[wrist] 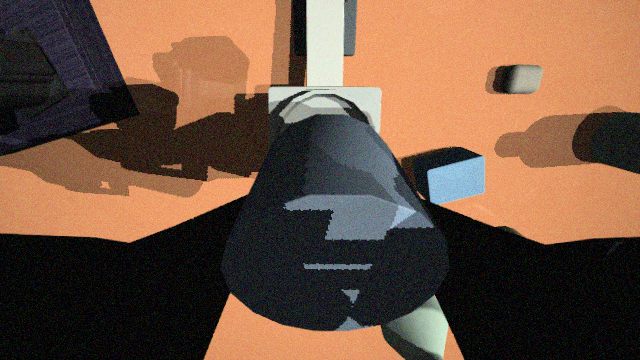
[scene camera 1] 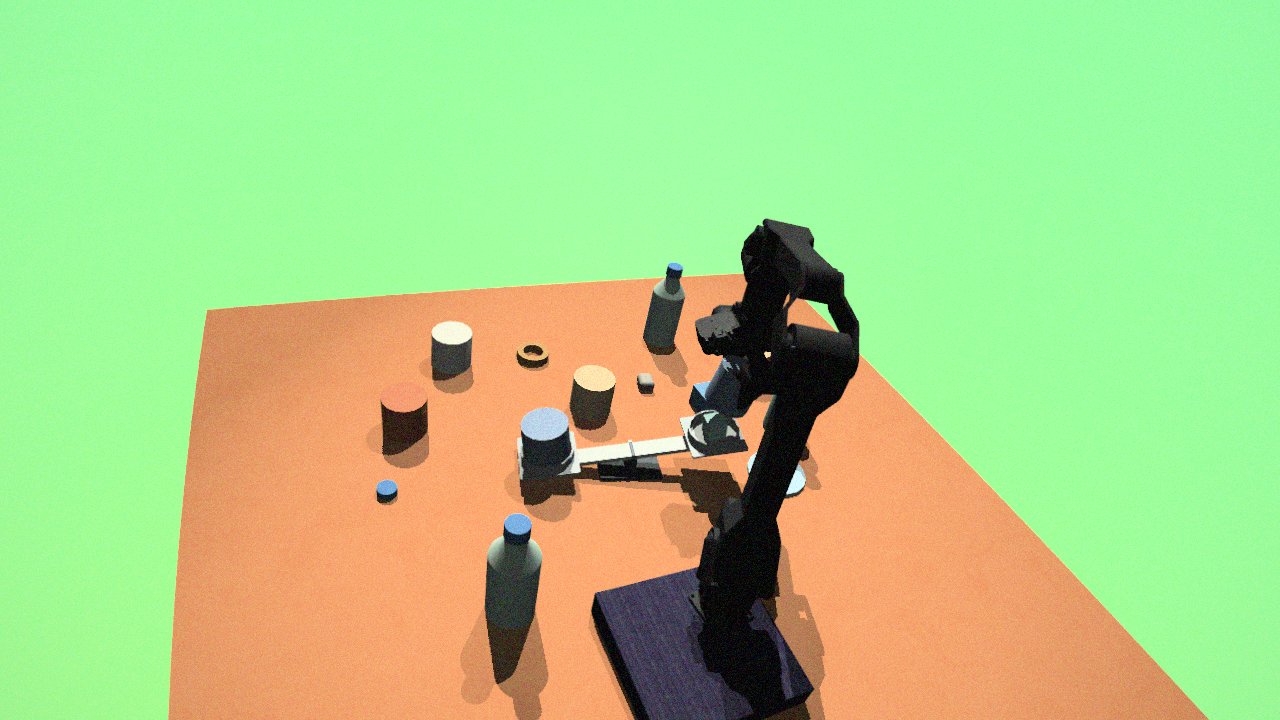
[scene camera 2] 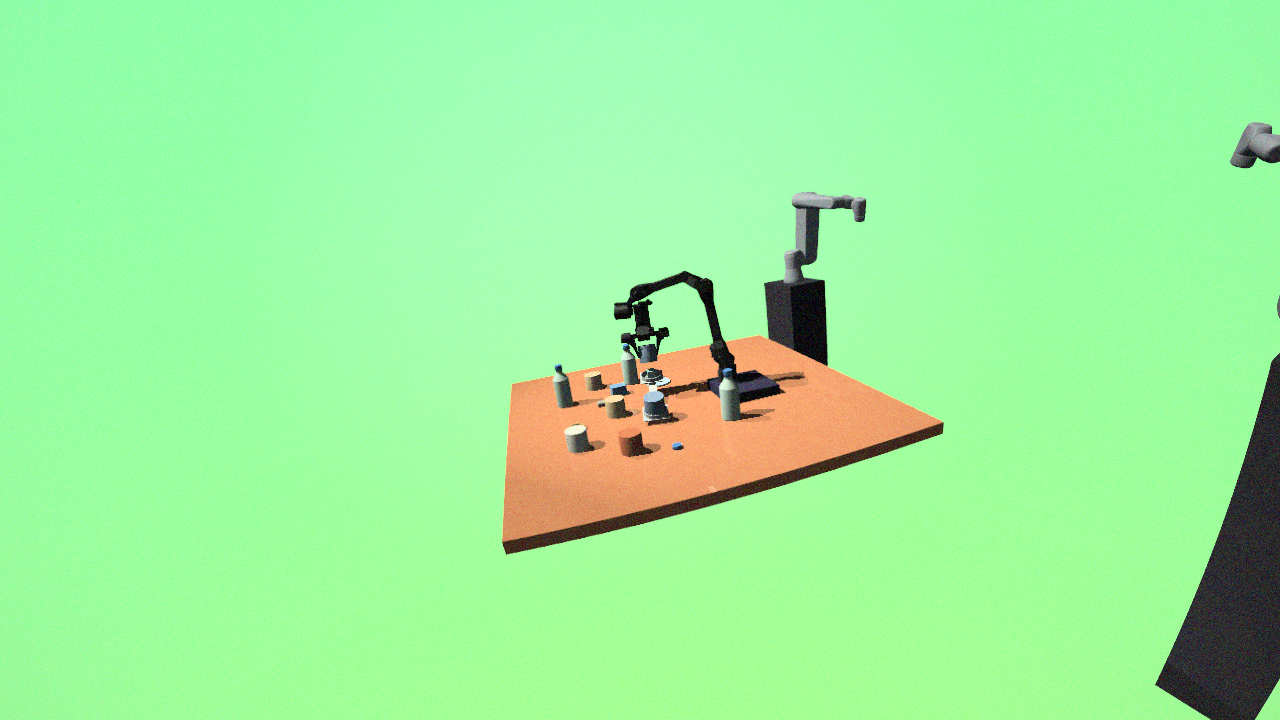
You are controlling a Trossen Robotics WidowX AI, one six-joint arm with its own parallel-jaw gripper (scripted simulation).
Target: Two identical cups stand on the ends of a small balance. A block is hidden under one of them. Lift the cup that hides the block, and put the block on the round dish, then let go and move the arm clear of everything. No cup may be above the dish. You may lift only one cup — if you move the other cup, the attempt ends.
Scene:
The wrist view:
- my gripper: 329, 203
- cup: 333, 236, held by my gripper
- grey lump: 516, 79
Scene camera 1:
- my gripper: 732, 392
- cup: 721, 394
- cup: 545, 436
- balance beam: 694, 440
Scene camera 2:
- my gripper: 648, 356

